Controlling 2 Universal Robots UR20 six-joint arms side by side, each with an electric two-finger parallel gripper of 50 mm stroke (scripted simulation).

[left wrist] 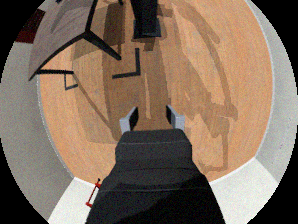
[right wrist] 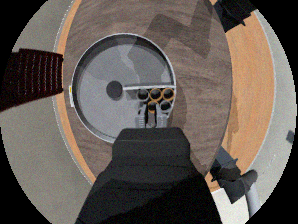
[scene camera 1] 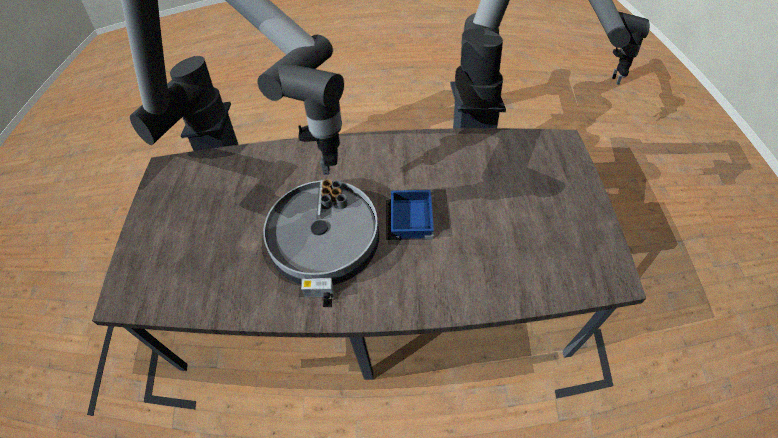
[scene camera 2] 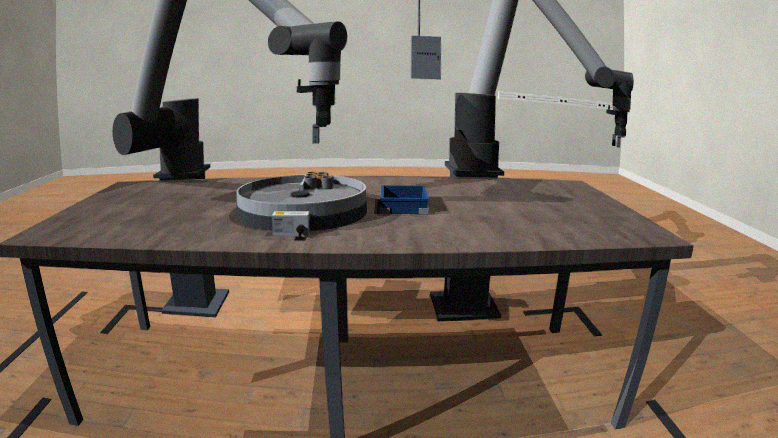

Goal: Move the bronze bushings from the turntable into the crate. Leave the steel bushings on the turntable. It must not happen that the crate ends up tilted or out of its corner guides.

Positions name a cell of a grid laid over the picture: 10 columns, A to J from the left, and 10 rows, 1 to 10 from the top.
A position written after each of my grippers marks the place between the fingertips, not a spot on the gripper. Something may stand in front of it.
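Note:
There is a blue crate (scene camera 1: F5), and I can see the crate in scene camera 2 (scene camera 2: F5) too. As for my grippers, I see my left gripper (left wrist: F5). My right gripper (scene camera 2: E4) is visible to me as well, and the right wrist view also shows my right gripper (right wrist: F5).

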